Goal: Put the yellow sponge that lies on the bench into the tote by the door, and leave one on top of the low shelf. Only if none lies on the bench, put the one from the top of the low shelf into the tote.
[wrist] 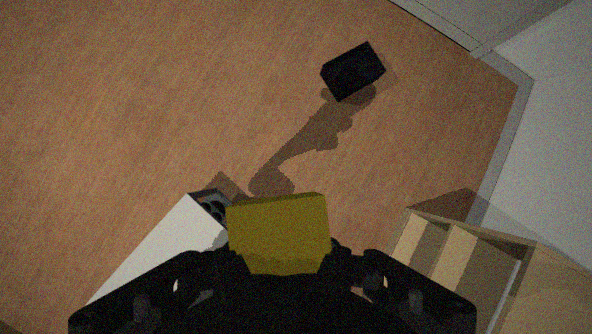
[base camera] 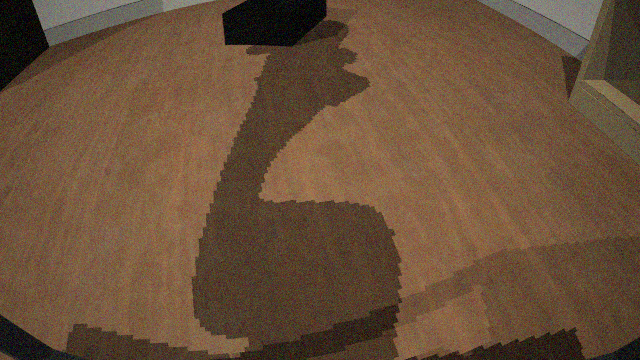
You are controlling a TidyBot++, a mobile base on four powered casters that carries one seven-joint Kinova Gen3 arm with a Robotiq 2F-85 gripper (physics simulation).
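Frame: origin at the arm's base, x ahead, y left, z up, level; millimetres.
Seen in the pictures: gripper, between the fingertips: [wrist: 283,243].
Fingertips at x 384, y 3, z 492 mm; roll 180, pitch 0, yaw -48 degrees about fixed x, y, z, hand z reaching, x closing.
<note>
Pixels of each thing's top centre, then the offset from my fingertips to it.
- yellow sponge, centre of its top: [wrist: 285,285] dy -7, dx -6, dz +47 mm
- black box-like thing, centre of its top: [wrist: 355,67] dy +150, dx +743, dz -788 mm
My gripper [wrist: 283,243] is shut on a yellow sponge [wrist: 279,225], held between its fingertips at the lower middle of the wrist view. A black box-like thing [base camera: 275,22] [wrist: 352,70] stands on the floor, at the top of the base view and well beyond the sponge in the wrist view. It may be the tote; its inside is too dark to make out. A low wooden shelf [base camera: 600,112] [wrist: 555,300] stands at the right; part of its top shows in the wrist view, with no sponge on that part. I cannot make out the bench or the door.
White walls with grey skirting meet in a corner beyond the black box, at the upper right of the wrist view. Another black object [base camera: 17,45] stands at the left edge of the base view. My white base [wrist: 160,240] shows at lower left. The arm's shadow crosses the wooden floor.
</note>
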